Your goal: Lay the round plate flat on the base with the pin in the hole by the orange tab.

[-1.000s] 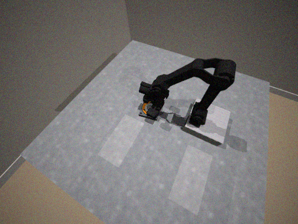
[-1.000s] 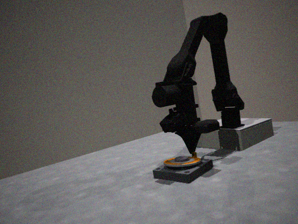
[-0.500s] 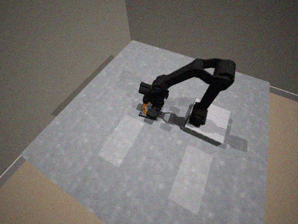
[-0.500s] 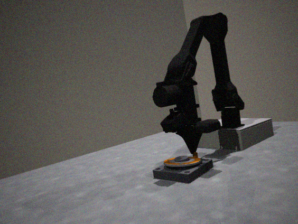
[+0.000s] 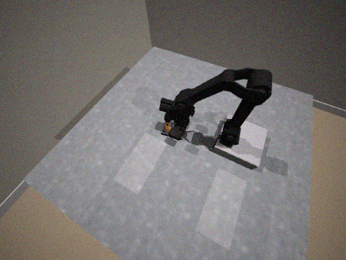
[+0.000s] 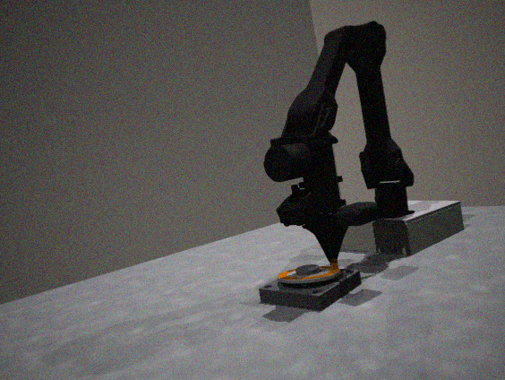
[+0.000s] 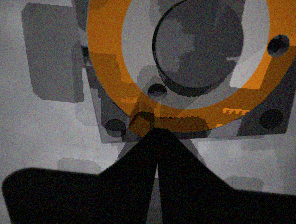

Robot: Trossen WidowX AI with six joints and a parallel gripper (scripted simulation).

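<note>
Now: gripper tip 50 mm short of the base, 10 mm to the left of it and 20 mm above it.
</note>
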